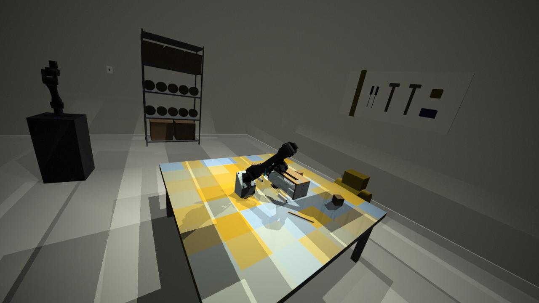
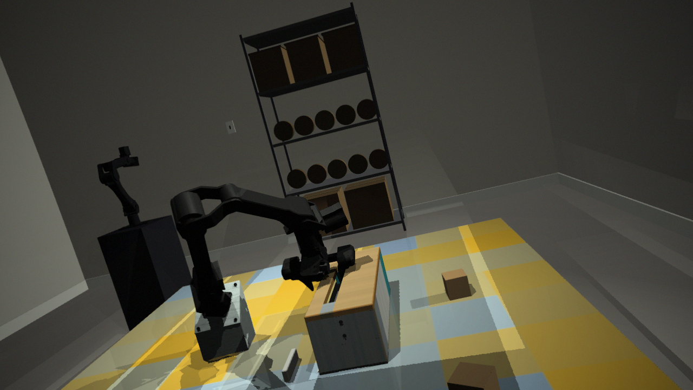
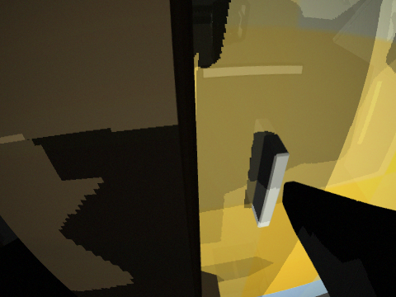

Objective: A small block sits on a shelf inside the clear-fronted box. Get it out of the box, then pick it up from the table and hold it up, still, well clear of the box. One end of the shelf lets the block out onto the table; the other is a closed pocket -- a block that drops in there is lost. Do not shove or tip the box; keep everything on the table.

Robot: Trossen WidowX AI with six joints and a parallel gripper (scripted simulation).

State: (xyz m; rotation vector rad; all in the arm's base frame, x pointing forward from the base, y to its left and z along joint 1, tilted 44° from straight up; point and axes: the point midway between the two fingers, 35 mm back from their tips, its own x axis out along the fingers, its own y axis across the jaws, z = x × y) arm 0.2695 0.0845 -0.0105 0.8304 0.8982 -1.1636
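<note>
Right now the yellow-green block is 5 cm ahead of my gripper tip and 2 cm to the left of it. Also, from my gripper tip: thin stick (43 cm to the right, 8 cm below, 5 cm behind); then box (7 cm to the right, 4 cm ahead, 2 cm below).
</note>
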